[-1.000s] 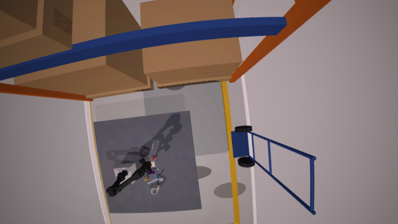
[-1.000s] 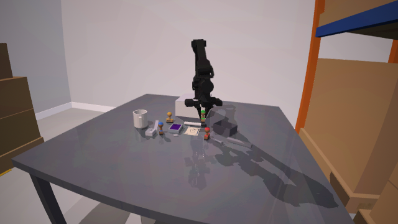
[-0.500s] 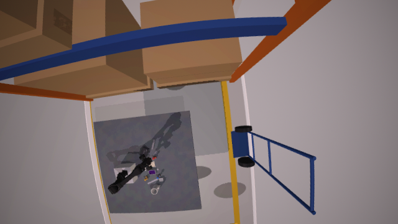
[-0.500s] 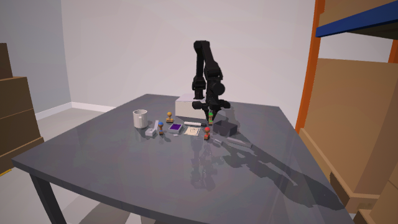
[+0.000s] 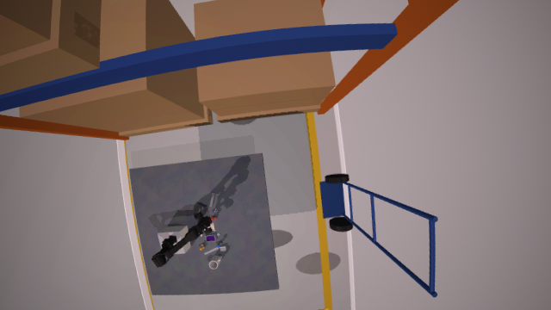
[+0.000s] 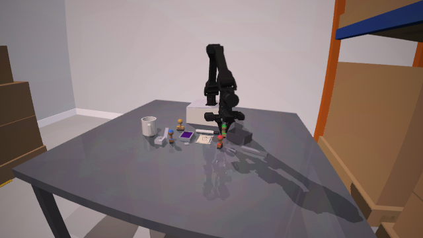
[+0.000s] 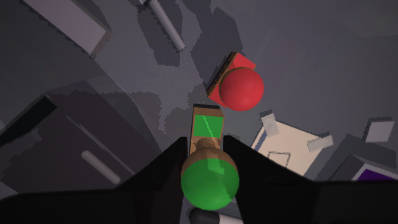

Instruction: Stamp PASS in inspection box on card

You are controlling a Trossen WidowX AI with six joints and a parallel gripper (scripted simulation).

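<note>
Right now my gripper tip is 4 cm short of the red-knobbed stamp and 4 cm above it. Also, from my gripper tip: green-knobbed stamp (right at my gripper tip); then cream card (2 cm behind, 10 cm to the right, 6 cm below); then dark tray (8 cm behind, 7 cm to the left, 5 cm below).
</note>
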